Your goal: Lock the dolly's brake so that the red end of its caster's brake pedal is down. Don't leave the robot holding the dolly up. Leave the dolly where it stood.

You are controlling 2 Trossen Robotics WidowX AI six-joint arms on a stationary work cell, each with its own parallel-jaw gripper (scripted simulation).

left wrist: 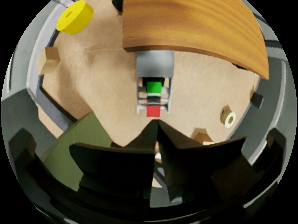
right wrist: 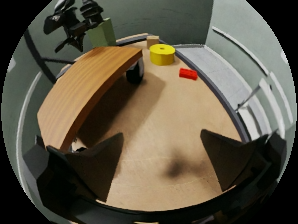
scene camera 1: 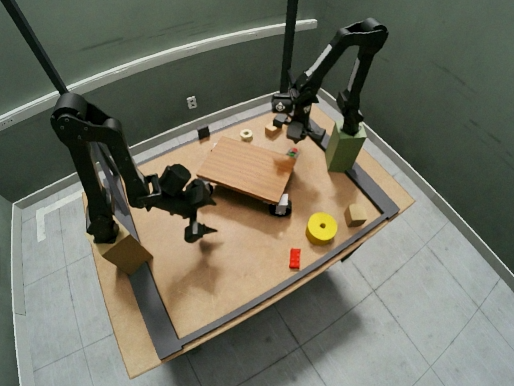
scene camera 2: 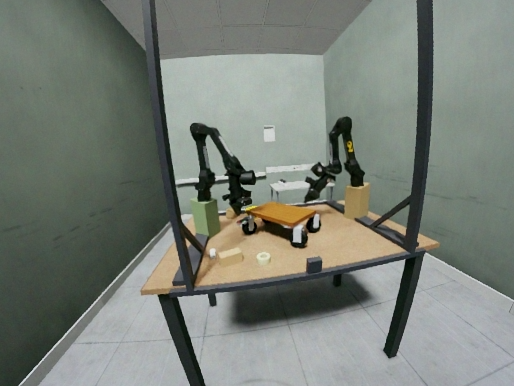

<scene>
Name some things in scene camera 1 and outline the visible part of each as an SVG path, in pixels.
My right gripper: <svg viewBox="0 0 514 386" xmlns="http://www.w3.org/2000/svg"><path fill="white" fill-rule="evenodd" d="M200 179L194 179L185 186L185 191L182 190L178 194L175 206L169 212L171 216L176 214L182 216L183 220L189 219L189 225L184 228L184 240L191 244L201 239L204 234L218 232L215 228L207 227L205 223L197 222L196 212L198 208L207 205L217 205L211 197L209 199L210 192L205 188L205 183Z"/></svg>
A yellow ring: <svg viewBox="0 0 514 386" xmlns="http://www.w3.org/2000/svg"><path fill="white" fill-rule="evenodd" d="M316 213L309 219L305 234L312 244L322 246L331 241L337 231L337 224L329 214Z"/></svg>
</scene>
